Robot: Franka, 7 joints.
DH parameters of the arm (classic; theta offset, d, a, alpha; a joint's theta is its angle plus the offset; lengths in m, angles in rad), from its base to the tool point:
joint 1: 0 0.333 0 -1.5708
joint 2: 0 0 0 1.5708
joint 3: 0 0.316 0.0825 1.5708
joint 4: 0 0 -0.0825 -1.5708
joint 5: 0 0.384 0 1.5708
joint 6: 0 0 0.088 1.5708
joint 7: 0 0.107 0 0
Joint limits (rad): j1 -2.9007..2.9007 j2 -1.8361..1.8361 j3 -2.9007..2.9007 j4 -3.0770..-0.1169 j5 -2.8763..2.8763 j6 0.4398..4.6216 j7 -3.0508..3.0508
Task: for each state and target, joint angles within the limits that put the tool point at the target. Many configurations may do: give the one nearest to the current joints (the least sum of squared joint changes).
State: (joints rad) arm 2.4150 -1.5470 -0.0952 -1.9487 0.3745 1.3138 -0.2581
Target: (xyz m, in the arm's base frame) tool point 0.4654 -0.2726 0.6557
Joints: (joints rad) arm 2.1591 -1.8361 -0.5725 -1.2988 0.2967 1.1219 -0.2581
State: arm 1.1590 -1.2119 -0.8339 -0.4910 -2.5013 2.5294 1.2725
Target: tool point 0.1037 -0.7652 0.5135
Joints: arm 1.1213 -1.6676 -1.1196 -0.9839 -2.5832 2.9050 1.2725
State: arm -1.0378 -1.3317 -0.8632 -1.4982 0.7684 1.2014 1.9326
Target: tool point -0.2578 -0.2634 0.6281
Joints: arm -0.8131 -1.1377 -1.0980 -2.0133 0.6080 1.1620 1.9326
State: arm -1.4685 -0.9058 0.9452 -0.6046 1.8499 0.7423 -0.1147
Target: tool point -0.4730 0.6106 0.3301
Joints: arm -0.7591 -1.4762 1.1022 -0.2980 2.0272 1.1510 -0.1147
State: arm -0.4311 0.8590 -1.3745 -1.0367 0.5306 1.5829 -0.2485
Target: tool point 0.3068 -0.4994 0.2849
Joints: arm -0.1713 0.9226 -1.1344 -1.5793 0.4868 1.2321 -0.2485
